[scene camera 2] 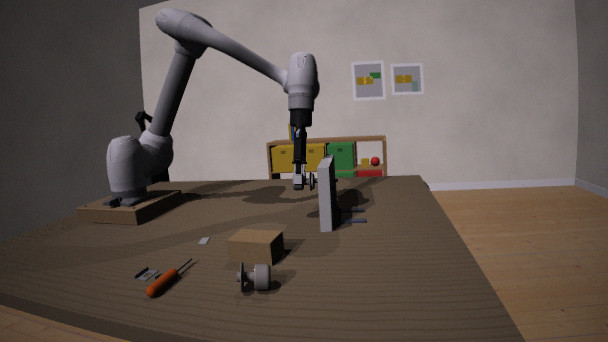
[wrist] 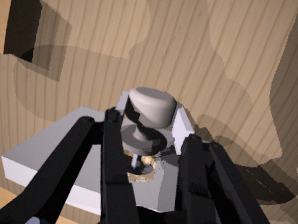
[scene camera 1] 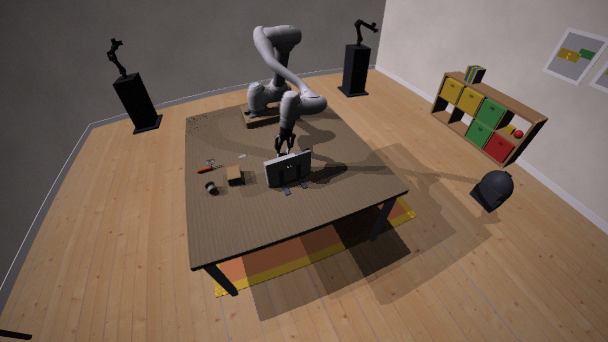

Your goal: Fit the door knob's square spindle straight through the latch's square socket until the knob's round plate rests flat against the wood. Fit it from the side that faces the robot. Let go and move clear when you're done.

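Note:
I can see my gripper (scene camera 2: 299, 183), and the wrist view shows it as well, with the gripper (wrist: 150, 107) in frame there.

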